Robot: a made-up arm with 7 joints.
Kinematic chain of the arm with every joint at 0, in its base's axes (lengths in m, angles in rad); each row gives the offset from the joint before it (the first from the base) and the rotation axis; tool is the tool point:
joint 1: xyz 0 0.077 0 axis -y
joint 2: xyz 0 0.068 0 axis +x
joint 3: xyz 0 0 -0.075 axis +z
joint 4: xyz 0 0 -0.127 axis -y
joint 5: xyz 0 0 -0.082 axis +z
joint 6: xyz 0 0 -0.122 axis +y
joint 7: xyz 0 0 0 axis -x
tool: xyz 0 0 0
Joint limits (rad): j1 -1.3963..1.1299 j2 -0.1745..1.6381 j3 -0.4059..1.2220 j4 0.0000..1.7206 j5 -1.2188..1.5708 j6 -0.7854..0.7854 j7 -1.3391..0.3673
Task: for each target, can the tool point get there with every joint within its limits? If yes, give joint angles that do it. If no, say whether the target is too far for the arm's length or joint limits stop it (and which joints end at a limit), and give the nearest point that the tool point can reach.
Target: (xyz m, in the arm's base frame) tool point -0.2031 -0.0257 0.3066
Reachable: no: joint limits stop it (at a limit: joint 2, joint 3, joint 4) | nearest point -0.1172 0.3034 0.1769 | short by 0.364 m
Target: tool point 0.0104 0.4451 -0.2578
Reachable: yes | joints -0.2738 0.7853 0.4524 0.4495 -0.0233 0.4575 0.0144
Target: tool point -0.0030 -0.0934 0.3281
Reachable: no: joint limits stop it (at a limit: joint 1, joint 2, joint 3, joint 4) | nearest point 0.2194 0.0368 0.1014 | short by 0.343 m
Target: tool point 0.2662 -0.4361 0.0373
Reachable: no: too far | nearest point 0.3015 0.0236 0.0422 | short by 0.461 m
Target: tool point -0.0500 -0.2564 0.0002
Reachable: no: joint limits stop it (at a limit: joint 1, joint 2, joint 3, joint 4) | nearest point -0.1206 0.0368 -0.2094 | short by 0.367 m
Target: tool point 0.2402 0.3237 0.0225
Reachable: yes | joints 0.8976 0.3194 0.6024 1.4769 0.6977 -0.0409 -0.7629
